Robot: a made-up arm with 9 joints. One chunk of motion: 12 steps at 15 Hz.
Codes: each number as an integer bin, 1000 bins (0 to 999) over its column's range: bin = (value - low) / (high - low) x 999, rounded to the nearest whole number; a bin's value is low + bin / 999 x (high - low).
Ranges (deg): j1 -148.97..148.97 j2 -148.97..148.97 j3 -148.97..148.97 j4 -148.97..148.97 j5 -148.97..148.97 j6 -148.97..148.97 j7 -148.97..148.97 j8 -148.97..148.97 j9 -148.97..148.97
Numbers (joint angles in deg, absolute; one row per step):
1: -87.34 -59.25 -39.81 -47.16 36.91 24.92 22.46 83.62 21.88
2: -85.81 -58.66 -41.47 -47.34 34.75 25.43 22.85 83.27 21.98
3: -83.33 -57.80 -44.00 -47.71 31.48 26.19 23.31 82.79 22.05
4: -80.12 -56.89 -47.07 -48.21 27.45 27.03 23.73 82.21 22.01
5: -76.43 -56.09 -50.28 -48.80 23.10 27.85 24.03 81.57 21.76
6: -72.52 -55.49 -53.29 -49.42 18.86 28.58 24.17 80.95 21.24
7: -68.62 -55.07 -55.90 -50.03 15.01 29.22 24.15 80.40 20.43
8: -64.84 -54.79 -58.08 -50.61 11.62 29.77 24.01 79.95 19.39
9: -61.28 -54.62 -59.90 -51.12 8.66 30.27 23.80 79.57 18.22
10: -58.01 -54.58 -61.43 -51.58 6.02 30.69 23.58 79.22 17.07
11: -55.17 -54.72 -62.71 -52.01 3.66 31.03 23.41 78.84 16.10
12: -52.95 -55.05 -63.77 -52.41 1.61 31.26 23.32 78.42 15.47
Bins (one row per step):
1: 207 301 366 341 623 583 575 780 573
2: 212 303 360 341 616 585 576 779 573
3: 220 306 352 340 605 587 578 777 573
4: 231 309 342 338 592 590 579 775 573
5: 243 311 331 336 577 593 580 773 572
6: 256 313 321 334 563 595 581 771 571
7: 269 315 312 332 550 597 580 769 568
8: 282 316 305 330 538 599 580 768 565
9: 294 316 299 328 529 601 579 766 561
10: 305 316 294 327 520 602 579 765 557
11: 315 316 289 325 512 604 578 764 553
12: 322 315 286 324 505 604 578 762 551

